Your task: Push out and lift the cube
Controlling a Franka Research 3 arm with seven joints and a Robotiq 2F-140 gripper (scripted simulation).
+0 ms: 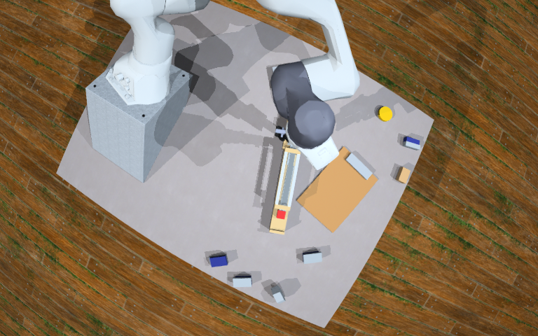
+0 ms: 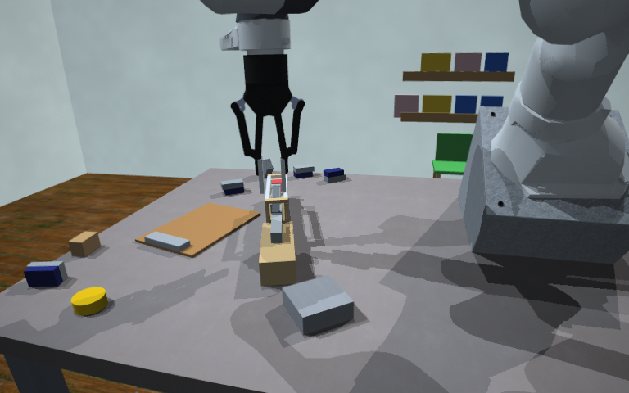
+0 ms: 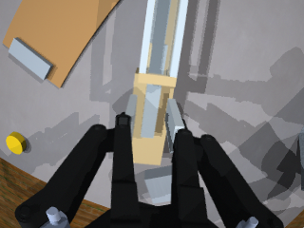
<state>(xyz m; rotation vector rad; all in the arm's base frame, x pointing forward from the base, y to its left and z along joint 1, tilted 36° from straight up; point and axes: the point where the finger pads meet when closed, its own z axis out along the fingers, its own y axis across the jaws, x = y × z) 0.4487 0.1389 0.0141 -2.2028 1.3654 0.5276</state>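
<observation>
The red cube lies 200 mm to the right of my hand, 90 mm below it and 90 mm ahead of it. Round my hand: tan block 370 mm ahead, 140 mm to the left, 140 mm below; grey block 170 mm to the left, 150 mm behind, 140 mm below; yellow disc 280 mm to the left, 200 mm ahead, 140 mm below.
</observation>
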